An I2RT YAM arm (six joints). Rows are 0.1 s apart.
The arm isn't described. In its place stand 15 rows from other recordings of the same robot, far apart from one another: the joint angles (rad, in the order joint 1, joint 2, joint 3, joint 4, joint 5, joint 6), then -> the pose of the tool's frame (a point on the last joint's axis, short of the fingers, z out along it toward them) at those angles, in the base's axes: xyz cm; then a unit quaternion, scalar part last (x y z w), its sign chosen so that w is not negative.
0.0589 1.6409 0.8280 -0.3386 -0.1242 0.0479 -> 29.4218 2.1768 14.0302 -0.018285 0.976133 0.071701 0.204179
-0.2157 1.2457 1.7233 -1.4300 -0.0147 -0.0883 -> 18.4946 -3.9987 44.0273 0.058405 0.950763 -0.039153 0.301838
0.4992 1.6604 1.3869 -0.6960 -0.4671 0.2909 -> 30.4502 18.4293 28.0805 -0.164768 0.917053 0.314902 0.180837
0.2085 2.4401 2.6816 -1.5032 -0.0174 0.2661 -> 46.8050 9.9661 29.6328 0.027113 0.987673 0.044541 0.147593
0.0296 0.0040 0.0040 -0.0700 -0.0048 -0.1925 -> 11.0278 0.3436 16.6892 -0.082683 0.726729 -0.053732 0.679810
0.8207 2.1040 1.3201 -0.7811 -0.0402 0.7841 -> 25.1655 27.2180 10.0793 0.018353 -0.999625 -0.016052 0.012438
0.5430 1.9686 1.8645 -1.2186 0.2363 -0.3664 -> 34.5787 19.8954 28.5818 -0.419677 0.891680 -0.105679 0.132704
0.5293 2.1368 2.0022 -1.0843 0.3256 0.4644 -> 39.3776 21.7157 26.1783 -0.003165 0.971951 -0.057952 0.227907
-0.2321 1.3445 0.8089 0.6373 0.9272 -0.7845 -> 28.2434 -9.6018 30.7012 0.155796 0.667283 -0.584892 0.434008
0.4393 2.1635 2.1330 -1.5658 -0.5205 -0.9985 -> 36.4910 19.1043 28.0121 -0.633860 0.729291 0.250710 0.059164
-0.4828 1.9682 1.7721 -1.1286 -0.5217 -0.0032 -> 36.2265 -16.9859 26.6336 0.196990 0.938947 0.219899 0.176688
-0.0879 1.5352 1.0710 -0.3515 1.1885 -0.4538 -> 31.2238 -6.0674 25.7739 0.062828 0.794910 -0.583204 0.155062
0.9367 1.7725 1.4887 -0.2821 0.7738 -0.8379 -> 26.2263 31.4630 30.7818 -0.514560 0.653437 -0.308259 0.461761
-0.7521 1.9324 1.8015 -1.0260 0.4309 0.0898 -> 28.6984 -28.8843 29.0571 0.430756 0.854625 -0.263119 0.121793
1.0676 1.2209 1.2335 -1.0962 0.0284 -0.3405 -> 10.9400 19.6647 32.7752 -0.625525 0.741866 0.072880 0.230309
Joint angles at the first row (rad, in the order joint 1, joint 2, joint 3, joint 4, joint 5, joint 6):
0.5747 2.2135 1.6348 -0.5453 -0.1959 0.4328
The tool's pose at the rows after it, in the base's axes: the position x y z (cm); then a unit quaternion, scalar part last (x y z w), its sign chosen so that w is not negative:
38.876 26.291 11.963 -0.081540 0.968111 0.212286 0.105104
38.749 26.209 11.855 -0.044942 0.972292 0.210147 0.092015
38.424 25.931 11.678 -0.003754 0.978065 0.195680 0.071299
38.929 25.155 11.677 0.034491 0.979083 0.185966 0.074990
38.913 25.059 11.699 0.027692 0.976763 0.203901 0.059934
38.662 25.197 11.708 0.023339 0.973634 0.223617 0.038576
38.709 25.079 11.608 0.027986 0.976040 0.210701 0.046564
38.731 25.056 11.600 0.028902 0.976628 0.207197 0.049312
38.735 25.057 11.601 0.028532 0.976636 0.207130 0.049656
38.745 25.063 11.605 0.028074 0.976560 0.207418 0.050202
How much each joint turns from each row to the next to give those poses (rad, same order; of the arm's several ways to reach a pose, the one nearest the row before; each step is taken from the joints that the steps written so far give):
-0.0004 0.0714 0.0298 -0.0061 -0.0751 0.0286
0.0004 0.0007 -0.0004 -0.0145 0.0049 0.0728
0.0000 0.0000 0.0000 -0.0424 0.0168 0.0760
-0.0179 -0.0004 0.0004 -0.0019 0.0271 0.0553
-0.0054 0.0000 0.0000 -0.0053 -0.0504 -0.0111
0.0012 0.0000 -0.0004 -0.0111 -0.0576 0.0004
-0.0004 0.0004 -0.0019 0.0004 0.0317 0.0034
0.0000 0.0000 0.0000 0.0004 0.0092 0.0004
0.0000 0.0000 0.0000 0.0004 0.0003 -0.0007
0.0000 0.0000 0.0000 0.0011 0.0000 -0.0008

